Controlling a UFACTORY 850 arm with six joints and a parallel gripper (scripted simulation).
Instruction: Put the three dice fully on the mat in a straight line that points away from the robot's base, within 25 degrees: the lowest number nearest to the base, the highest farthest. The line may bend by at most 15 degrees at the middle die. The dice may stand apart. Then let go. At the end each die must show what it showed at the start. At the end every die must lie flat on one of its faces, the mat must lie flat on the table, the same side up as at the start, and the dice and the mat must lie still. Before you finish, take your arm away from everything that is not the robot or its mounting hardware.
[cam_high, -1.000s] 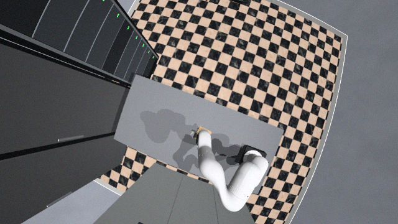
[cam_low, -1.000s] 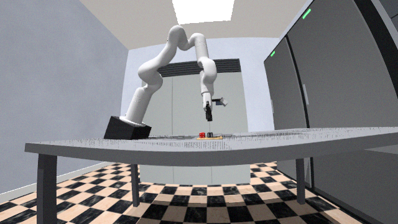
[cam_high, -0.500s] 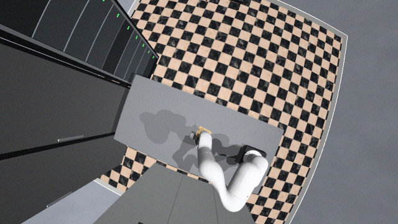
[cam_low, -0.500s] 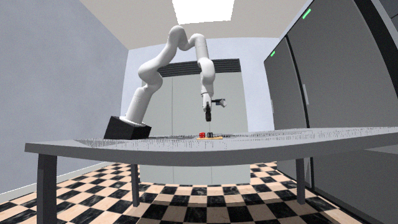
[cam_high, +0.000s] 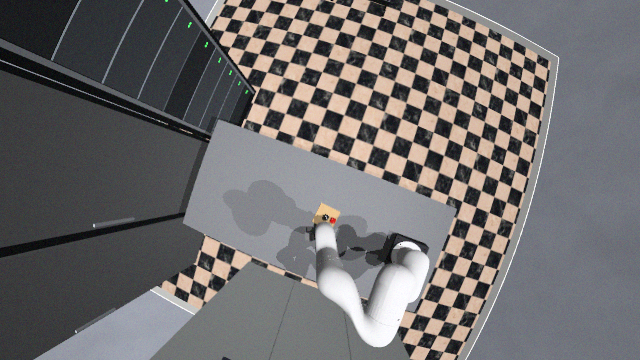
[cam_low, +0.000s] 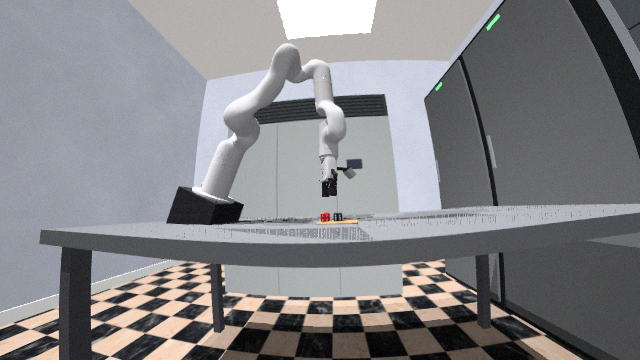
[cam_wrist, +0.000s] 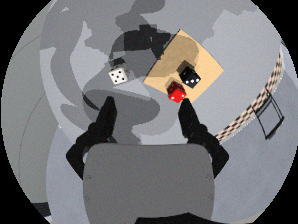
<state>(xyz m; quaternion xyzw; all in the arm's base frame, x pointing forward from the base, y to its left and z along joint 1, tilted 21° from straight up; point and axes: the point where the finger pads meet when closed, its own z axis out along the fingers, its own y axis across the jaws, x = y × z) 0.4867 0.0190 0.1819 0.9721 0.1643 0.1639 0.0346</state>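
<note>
The white die is 100 mm below my hand, 50 mm to the left of it and 20 mm behind it. From my hand the other things lie so: tan mat 110 mm below, 80 mm to the right, 30 mm ahead; red die 90 mm below, 70 mm to the right, 20 mm behind; black die 90 mm below, 80 mm to the right, 30 mm ahead.
</note>
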